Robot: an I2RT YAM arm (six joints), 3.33 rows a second.
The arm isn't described. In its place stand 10 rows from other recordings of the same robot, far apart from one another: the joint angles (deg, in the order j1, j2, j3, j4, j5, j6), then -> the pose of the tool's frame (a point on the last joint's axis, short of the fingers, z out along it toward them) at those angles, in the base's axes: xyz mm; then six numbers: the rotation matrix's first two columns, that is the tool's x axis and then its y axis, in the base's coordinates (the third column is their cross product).
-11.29, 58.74, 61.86, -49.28, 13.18, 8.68 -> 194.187 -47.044 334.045 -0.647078 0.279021 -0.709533 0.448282 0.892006 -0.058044
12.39, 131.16, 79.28, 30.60, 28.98, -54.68 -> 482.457 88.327 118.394 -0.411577 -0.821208 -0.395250 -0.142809 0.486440 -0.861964
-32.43, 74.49, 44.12, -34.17, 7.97, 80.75 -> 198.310 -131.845 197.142 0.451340 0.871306 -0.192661 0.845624 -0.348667 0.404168
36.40, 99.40, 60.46, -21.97, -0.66, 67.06 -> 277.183 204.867 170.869 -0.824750 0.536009 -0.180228 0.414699 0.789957 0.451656
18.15, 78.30, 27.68, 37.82, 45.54, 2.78 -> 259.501 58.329 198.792 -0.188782 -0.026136 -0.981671 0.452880 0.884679 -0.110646
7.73, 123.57, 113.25, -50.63, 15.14, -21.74 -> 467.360 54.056 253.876 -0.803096 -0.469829 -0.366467 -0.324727 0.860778 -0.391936
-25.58, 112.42, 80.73, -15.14, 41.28, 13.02 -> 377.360 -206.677 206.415 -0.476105 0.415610 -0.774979 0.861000 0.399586 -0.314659
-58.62, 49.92, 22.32, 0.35, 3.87, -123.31 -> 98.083 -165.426 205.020 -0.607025 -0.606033 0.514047 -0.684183 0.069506 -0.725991
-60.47, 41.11, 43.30, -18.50, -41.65, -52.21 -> 99.530 -127.701 328.150 -0.350171 -0.579890 -0.735601 0.096369 0.758852 -0.644094
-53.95, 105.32, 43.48, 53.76, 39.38, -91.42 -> 192.878 -303.369 166.168 -0.992250 0.050162 0.113685 -0.107338 0.114918 -0.987559
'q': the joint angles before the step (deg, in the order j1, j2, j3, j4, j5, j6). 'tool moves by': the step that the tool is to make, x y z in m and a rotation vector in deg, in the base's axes. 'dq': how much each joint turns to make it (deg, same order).
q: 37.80, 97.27, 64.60, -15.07, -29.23, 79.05
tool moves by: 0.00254, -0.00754, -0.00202, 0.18, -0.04, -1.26
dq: -1.20, -0.50, -1.12, 0.83, -0.05, 0.14
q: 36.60, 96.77, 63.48, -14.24, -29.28, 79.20
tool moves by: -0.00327, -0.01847, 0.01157, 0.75, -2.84, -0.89
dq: -2.14, -4.15, -2.31, 0.00, -0.10, -1.86
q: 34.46, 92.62, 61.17, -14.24, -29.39, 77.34
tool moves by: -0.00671, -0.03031, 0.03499, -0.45, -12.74, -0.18
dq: -3.52, -8.42, -1.88, -0.11, 2.45, -8.61
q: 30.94, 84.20, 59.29, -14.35, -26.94, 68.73
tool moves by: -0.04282, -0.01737, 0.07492, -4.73, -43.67, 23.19
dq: 0.87, -14.14, 0.41, 1.36, -5.35, -39.22
